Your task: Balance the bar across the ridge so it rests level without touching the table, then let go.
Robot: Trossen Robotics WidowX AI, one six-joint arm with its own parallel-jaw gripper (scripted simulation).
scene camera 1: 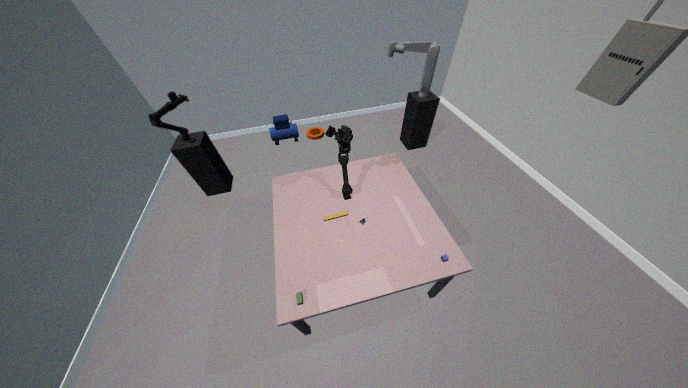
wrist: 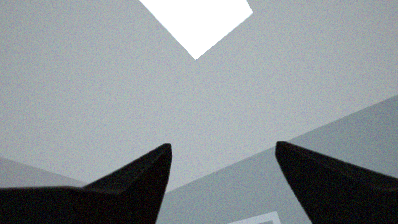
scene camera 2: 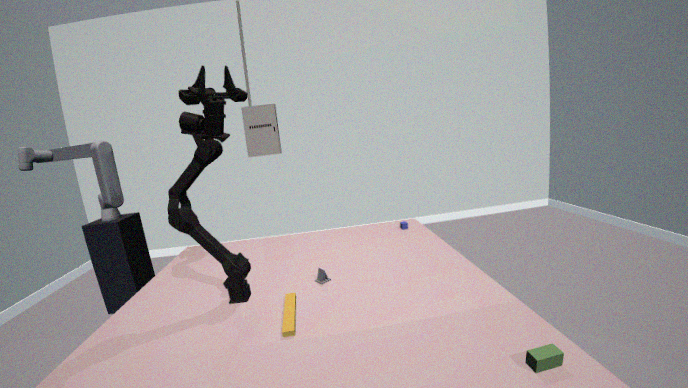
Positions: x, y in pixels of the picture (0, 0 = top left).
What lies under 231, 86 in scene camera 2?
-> My gripper.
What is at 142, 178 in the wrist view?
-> My gripper.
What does my gripper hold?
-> Nothing.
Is my gripper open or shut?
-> Open.
